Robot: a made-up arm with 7 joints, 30 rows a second.
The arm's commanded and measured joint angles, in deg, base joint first. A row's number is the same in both.
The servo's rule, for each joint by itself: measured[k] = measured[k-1] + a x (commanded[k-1-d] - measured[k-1]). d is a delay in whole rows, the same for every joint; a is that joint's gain. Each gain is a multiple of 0.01, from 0.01 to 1. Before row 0 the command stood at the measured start. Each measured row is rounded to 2 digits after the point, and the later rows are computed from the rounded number. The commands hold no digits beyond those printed.
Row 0, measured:
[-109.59 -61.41 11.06 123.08 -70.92 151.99 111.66]
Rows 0 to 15, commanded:
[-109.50 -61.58 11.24 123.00 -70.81 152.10 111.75]
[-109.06 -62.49 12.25 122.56 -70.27 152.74 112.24]
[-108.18 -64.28 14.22 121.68 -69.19 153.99 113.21]
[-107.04 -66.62 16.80 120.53 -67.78 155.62 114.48]
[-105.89 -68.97 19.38 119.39 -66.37 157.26 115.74]
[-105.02 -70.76 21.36 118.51 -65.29 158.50 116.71]
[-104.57 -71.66 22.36 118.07 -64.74 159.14 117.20]
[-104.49 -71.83 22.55 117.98 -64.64 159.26 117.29]
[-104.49 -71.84 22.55 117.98 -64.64 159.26 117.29]
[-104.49 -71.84 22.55 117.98 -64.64 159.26 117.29]
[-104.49 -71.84 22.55 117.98 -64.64 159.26 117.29]
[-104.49 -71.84 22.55 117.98 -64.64 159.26 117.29]
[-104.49 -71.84 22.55 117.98 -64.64 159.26 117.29]
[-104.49 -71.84 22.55 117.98 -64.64 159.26 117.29]
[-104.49 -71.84 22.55 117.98 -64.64 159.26 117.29]
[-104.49 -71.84 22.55 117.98 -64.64 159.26 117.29]
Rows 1 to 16, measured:
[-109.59 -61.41 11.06 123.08 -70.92 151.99 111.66]
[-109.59 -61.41 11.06 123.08 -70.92 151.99 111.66]
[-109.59 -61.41 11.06 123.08 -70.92 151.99 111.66]
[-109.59 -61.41 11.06 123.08 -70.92 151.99 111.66]
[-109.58 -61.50 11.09 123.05 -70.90 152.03 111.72]
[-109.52 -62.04 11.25 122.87 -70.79 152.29 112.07]
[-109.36 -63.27 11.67 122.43 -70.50 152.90 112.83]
[-109.08 -65.11 12.39 121.73 -70.01 153.88 113.94]
[-108.70 -67.23 13.37 120.86 -69.35 155.10 115.15]
[-108.26 -69.17 14.49 119.99 -68.62 156.32 116.20]
[-107.82 -70.54 15.59 119.28 -67.92 157.34 116.87]
[-107.42 -71.25 16.56 118.80 -67.33 158.03 117.15]
[-107.07 -71.57 17.40 118.50 -66.85 158.47 117.24]
[-106.76 -71.72 18.12 118.31 -66.45 158.75 117.27]
[-106.49 -71.79 18.74 118.19 -66.12 158.93 117.28]
[-106.25 -71.82 19.27 118.11 -65.85 159.05 117.29]
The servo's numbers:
d 4
a 0.12 0.55 0.14 0.37 0.18 0.36 0.67

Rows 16 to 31, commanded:
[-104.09 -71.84 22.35 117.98 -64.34 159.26 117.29]
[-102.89 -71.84 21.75 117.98 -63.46 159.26 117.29]
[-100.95 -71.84 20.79 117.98 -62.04 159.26 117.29]
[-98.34 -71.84 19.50 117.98 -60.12 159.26 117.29]
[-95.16 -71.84 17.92 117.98 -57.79 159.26 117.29]
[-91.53 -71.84 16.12 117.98 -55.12 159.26 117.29]
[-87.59 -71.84 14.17 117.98 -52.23 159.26 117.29]
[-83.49 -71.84 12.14 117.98 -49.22 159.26 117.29]
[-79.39 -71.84 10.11 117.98 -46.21 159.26 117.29]
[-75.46 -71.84 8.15 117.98 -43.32 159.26 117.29]
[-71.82 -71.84 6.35 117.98 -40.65 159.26 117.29]
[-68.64 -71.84 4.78 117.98 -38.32 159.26 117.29]
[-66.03 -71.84 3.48 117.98 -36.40 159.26 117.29]
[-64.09 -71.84 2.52 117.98 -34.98 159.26 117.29]
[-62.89 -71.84 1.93 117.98 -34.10 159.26 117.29]
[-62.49 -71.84 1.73 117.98 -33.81 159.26 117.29]
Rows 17 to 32, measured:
[-106.04 -71.83 19.73 118.06 -65.63 159.13 117.29]
[-105.85 -71.84 20.12 118.03 -65.45 159.18 117.29]
[-105.69 -71.84 20.46 118.01 -65.30 159.21 117.29]
[-105.55 -71.84 20.75 118.00 -65.18 159.23 117.29]
[-105.37 -71.84 20.97 117.99 -65.03 159.24 117.29]
[-105.07 -71.84 21.08 117.99 -64.75 159.25 117.29]
[-104.58 -71.84 21.04 117.99 -64.26 159.25 117.29]
[-103.83 -71.84 20.82 117.99 -63.51 159.25 117.29]
[-102.79 -71.84 20.41 117.99 -62.48 159.25 117.29]
[-101.44 -71.84 19.81 117.99 -61.16 159.25 117.29]
[-99.78 -71.84 19.02 117.99 -59.55 159.25 117.29]
[-97.83 -71.84 18.06 117.99 -57.69 159.25 117.29]
[-95.62 -71.84 16.95 117.99 -55.62 159.25 117.29]
[-93.20 -71.84 15.72 117.99 -53.41 159.25 117.29]
[-90.63 -71.84 14.41 117.99 -51.11 159.25 117.29]
[-87.99 -71.84 13.06 117.99 -48.81 159.25 117.29]

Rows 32 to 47, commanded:
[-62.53 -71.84 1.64 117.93 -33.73 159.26 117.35]
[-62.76 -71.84 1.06 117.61 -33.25 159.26 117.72]
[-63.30 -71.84 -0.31 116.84 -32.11 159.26 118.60]
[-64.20 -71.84 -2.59 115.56 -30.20 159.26 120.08]
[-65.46 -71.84 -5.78 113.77 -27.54 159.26 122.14]
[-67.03 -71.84 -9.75 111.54 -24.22 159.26 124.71]
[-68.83 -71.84 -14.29 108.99 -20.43 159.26 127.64]
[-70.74 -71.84 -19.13 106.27 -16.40 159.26 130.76]
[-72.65 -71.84 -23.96 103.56 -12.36 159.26 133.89]
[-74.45 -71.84 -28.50 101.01 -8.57 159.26 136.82]
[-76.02 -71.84 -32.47 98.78 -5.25 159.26 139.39]
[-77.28 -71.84 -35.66 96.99 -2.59 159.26 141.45]
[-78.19 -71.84 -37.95 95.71 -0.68 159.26 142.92]
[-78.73 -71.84 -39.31 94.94 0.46 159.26 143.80]
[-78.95 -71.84 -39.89 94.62 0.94 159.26 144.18]
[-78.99 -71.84 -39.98 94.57 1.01 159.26 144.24]
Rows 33 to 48, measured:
[-85.35 -71.84 11.72 117.99 -46.58 159.25 117.29]
[-82.80 -71.84 10.43 117.99 -44.49 159.25 117.29]
[-80.41 -71.84 9.24 117.99 -42.62 159.25 117.29]
[-78.26 -71.84 8.19 117.99 -41.03 159.25 117.29]
[-76.37 -71.84 7.27 117.97 -39.72 159.25 117.33]
[-74.74 -71.84 6.40 117.84 -38.56 159.25 117.59]
[-73.37 -71.84 5.46 117.47 -37.40 159.25 118.27]
[-72.27 -71.84 4.33 116.76 -36.10 159.25 119.48]
[-71.45 -71.84 2.91 115.65 -34.56 159.25 121.26]
[-70.92 -71.84 1.14 114.13 -32.70 159.25 123.57]
[-70.67 -71.84 -1.02 112.23 -30.49 159.25 126.30]
[-70.68 -71.84 -3.56 110.02 -27.95 159.25 129.29]
[-70.92 -71.84 -6.42 107.63 -25.14 159.25 132.37]
[-71.34 -71.84 -9.51 105.18 -22.16 159.25 135.35]
[-71.90 -71.84 -12.72 102.81 -19.12 159.25 138.06]
[-72.55 -71.84 -15.93 100.66 -16.14 159.25 140.33]

